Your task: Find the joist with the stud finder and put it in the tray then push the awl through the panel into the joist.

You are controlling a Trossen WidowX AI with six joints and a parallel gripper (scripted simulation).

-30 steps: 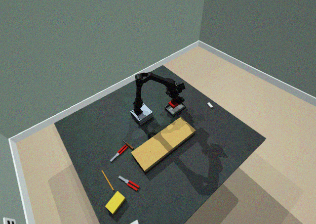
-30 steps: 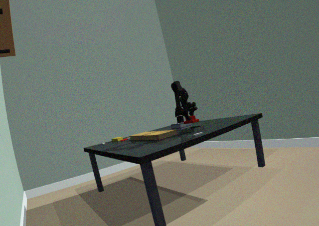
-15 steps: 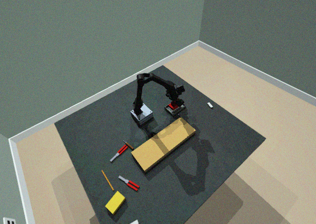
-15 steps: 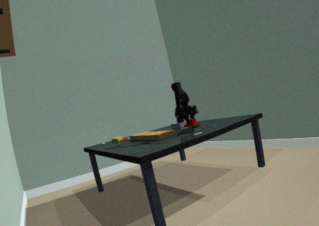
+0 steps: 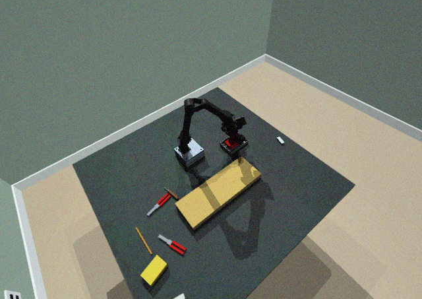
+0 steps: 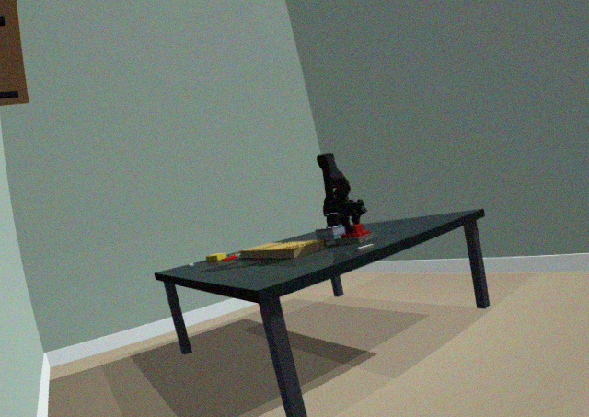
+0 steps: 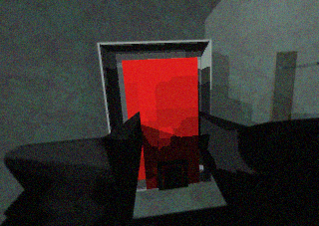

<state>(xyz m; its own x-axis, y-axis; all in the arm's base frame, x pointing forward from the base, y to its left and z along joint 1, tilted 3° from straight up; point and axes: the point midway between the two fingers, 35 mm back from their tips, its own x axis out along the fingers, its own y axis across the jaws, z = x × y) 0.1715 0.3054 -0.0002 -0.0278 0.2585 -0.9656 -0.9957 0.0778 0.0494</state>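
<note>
The grey tray is 10 mm to the right of my gripper tip and 30 mm below it. Round my gripper tip: indicator window (40 mm to the right, 30 mm above); brown-handled awl (20 mm behind, 570 mm to the right, 30 mm below); red stud finder (20 mm to the right, 20 mm above).
</note>
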